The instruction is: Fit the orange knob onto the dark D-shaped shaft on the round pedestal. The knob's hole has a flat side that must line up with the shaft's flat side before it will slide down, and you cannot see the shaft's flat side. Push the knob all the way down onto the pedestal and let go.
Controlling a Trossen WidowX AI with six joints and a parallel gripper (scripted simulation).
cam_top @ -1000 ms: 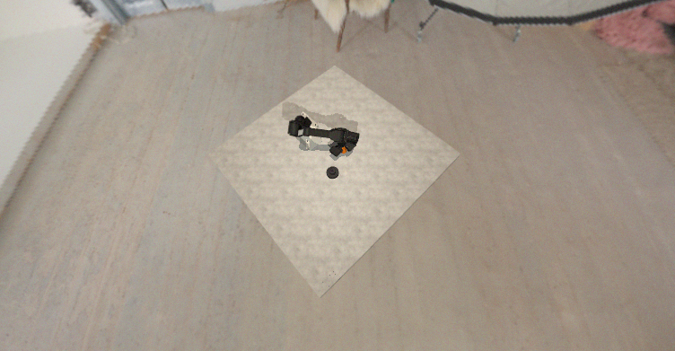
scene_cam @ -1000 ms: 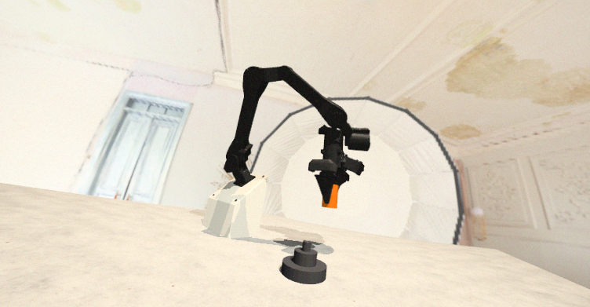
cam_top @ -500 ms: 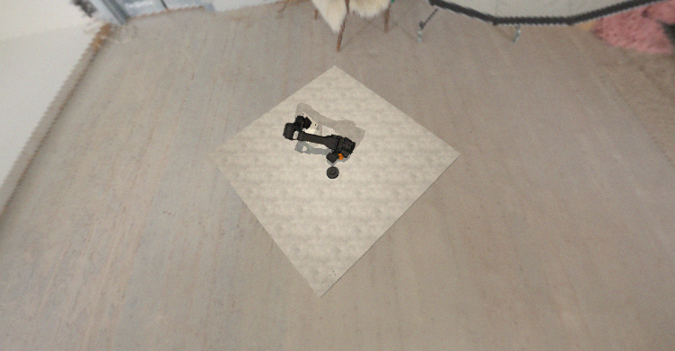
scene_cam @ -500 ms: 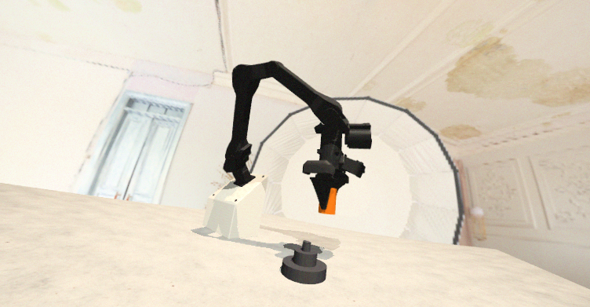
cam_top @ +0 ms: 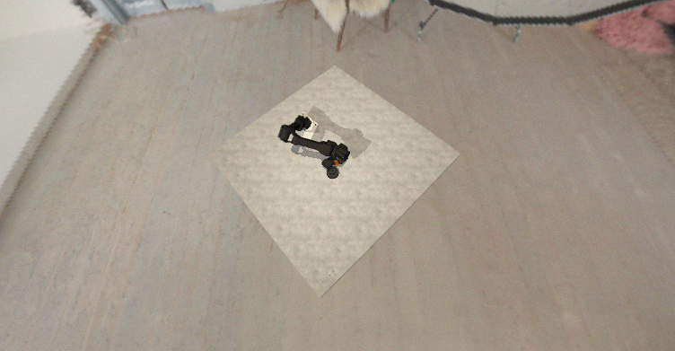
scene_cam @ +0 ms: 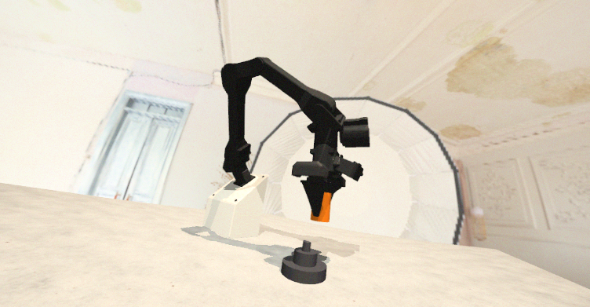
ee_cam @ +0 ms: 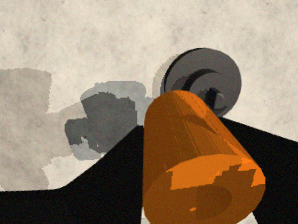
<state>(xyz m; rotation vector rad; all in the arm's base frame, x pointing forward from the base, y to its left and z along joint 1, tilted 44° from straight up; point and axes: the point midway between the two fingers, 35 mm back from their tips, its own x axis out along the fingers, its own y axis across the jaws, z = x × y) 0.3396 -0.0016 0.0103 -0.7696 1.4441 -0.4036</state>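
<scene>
My gripper tip is 40 mm to the left of the dark round pedestal and 80 mm above it. From my gripper tip the other things lie so: orange knob 20 mm above.
</scene>
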